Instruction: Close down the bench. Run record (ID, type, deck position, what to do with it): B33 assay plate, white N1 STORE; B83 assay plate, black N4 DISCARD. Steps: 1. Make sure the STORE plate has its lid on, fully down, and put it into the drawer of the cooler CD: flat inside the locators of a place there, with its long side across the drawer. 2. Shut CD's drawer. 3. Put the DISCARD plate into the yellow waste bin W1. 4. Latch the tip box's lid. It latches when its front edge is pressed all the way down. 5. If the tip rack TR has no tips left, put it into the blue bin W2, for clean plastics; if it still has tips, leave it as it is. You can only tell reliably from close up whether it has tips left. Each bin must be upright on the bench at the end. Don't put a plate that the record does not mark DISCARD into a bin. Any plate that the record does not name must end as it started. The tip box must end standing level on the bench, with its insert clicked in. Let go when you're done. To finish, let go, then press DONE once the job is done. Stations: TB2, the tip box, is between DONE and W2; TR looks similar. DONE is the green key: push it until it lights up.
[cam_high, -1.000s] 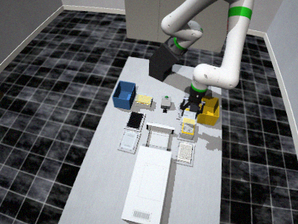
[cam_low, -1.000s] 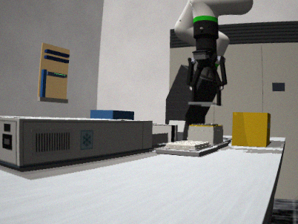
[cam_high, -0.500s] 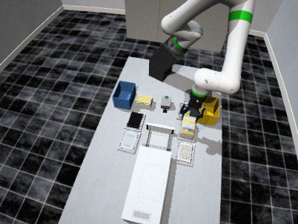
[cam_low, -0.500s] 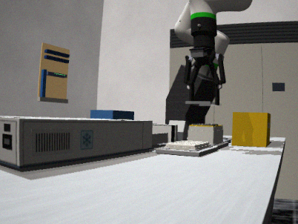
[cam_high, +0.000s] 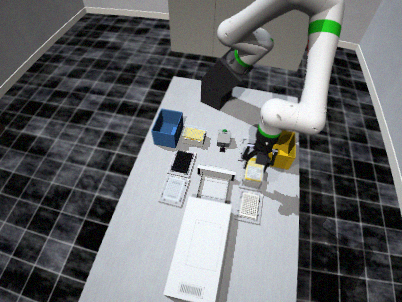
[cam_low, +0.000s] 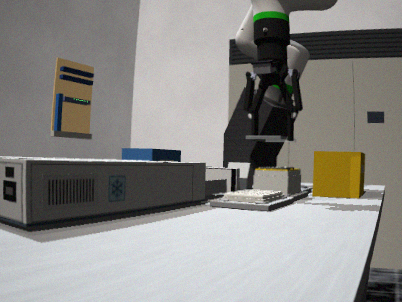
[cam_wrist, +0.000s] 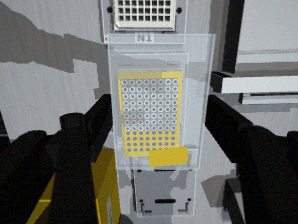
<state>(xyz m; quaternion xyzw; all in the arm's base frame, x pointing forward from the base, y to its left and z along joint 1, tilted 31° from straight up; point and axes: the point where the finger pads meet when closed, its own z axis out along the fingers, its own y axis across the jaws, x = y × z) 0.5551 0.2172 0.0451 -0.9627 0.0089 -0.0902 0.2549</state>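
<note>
Now: the white plate 140 mm ahead of my hand, 20 mm to the left of it and 150 mm below it. Also, from my hand: clear plate lid: 20 mm below; yellow-topped tip holder: 40 mm behind, 110 mm below; cooler drawer: 140 mm ahead, 170 mm to the right, 130 mm below.
</note>
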